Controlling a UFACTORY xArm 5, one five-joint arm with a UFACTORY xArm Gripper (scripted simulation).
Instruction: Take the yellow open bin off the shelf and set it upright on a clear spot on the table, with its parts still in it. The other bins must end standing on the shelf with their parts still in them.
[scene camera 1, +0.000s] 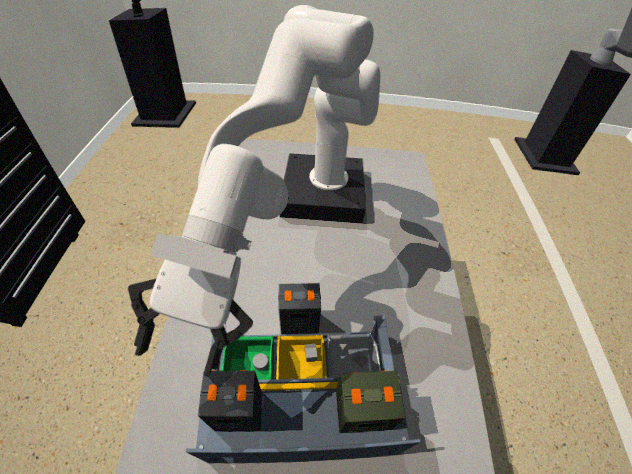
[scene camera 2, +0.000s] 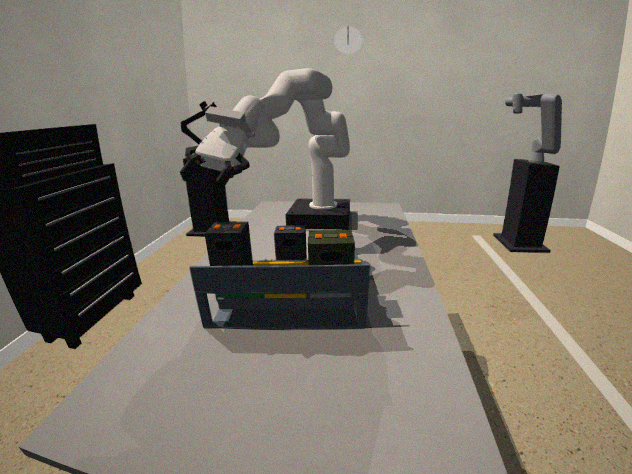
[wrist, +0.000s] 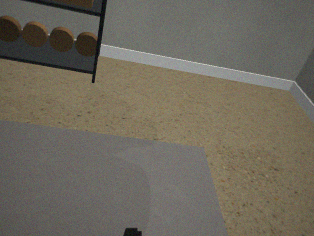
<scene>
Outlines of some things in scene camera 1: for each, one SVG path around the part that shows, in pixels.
My gripper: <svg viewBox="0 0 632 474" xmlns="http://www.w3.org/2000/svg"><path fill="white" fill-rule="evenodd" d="M241 258L238 257L231 278L164 260L156 279L129 285L128 292L132 302L131 307L139 323L134 346L137 346L135 355L141 356L148 351L155 327L154 318L162 314L211 330L215 342L210 349L204 375L209 377L212 369L217 370L223 348L238 340L253 326L253 320L234 301ZM231 312L240 322L240 325L226 333L223 325L227 322ZM153 289L150 297L151 308L148 309L142 299L142 292Z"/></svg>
A yellow open bin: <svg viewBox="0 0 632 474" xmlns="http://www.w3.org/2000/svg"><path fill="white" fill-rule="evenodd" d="M323 335L278 336L277 379L327 378ZM316 343L317 361L306 362L305 344Z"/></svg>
A grey shelf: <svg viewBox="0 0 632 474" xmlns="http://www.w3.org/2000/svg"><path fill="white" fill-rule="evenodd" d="M421 440L409 439L406 418L392 430L339 433L336 388L262 391L261 431L214 431L199 418L196 448L200 449L186 448L185 452L207 463L326 461L398 455L419 444ZM385 315L374 315L372 332L273 335L273 379L258 380L259 384L338 382L340 377L329 378L327 335L371 333L377 344L381 371L395 371ZM323 335L327 378L276 379L278 336Z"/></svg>
</scene>
